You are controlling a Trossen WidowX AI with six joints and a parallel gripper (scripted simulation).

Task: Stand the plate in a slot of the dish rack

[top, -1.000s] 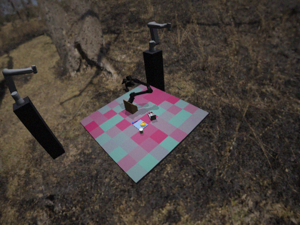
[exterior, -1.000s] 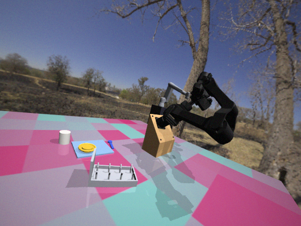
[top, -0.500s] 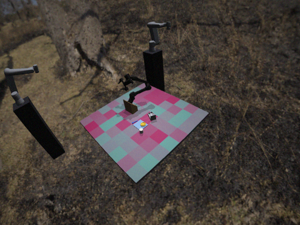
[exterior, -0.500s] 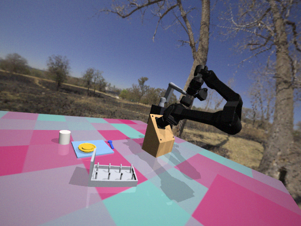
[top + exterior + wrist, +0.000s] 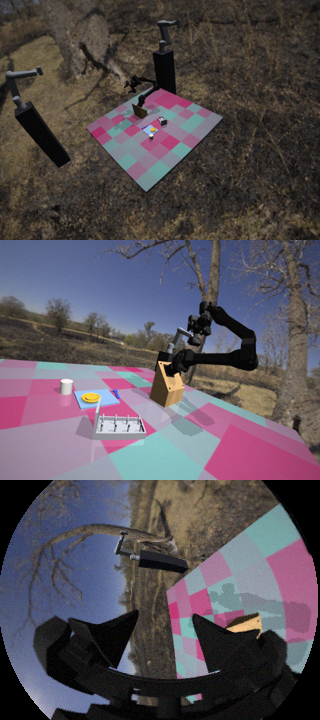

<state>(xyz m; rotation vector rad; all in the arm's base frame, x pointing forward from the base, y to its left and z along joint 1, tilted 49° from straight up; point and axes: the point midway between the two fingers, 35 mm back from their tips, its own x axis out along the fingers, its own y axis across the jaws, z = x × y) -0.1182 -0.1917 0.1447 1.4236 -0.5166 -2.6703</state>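
The yellow plate lies 490 mm ahead of my gripper tip, 20 mm to the right of it and 350 mm below it. From my gripper tip the other things lie so: grey dish rack (460 mm ahead, 160 mm to the left, 340 mm below); then light blue mat (460 mm ahead, 50 mm to the right, 360 mm below); then small blue spoon (360 mm ahead, 70 mm to the right, 360 mm below).
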